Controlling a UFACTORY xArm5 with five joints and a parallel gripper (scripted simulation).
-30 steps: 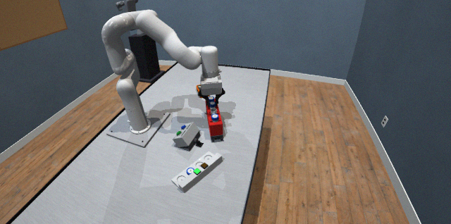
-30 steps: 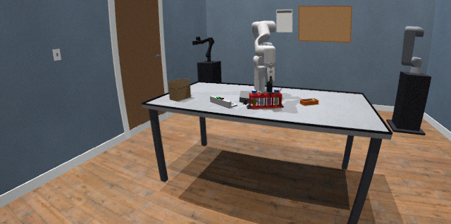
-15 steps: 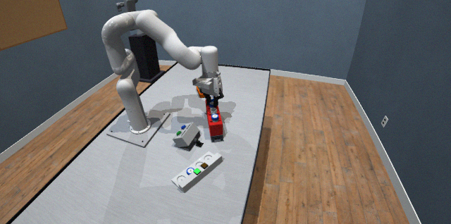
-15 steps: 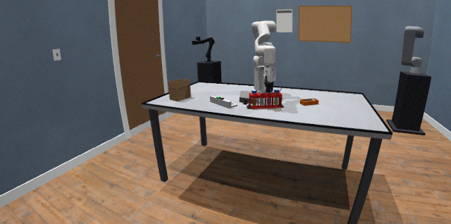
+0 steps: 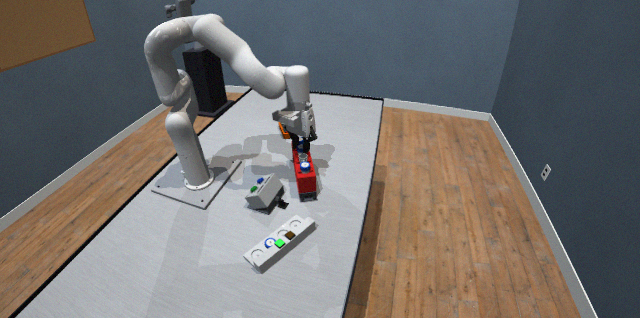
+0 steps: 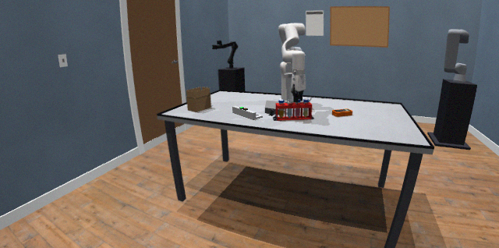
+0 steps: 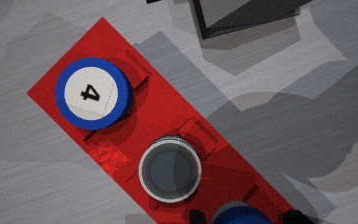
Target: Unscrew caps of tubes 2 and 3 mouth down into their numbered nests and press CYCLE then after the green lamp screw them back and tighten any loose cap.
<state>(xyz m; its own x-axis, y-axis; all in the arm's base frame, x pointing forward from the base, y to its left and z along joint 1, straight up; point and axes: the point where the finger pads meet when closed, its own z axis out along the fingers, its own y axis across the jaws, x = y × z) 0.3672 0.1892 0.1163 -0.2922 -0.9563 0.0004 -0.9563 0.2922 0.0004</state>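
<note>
The blue-rimmed cap is 10 mm below my hand. The rest, counted from my hand: grey key housing 180 mm to the right, 80 mm below, 80 mm behind; then blue key 160 mm to the right, 90 mm behind, 60 mm below; then green key 200 mm to the right, 100 mm behind, 60 mm below.
</note>
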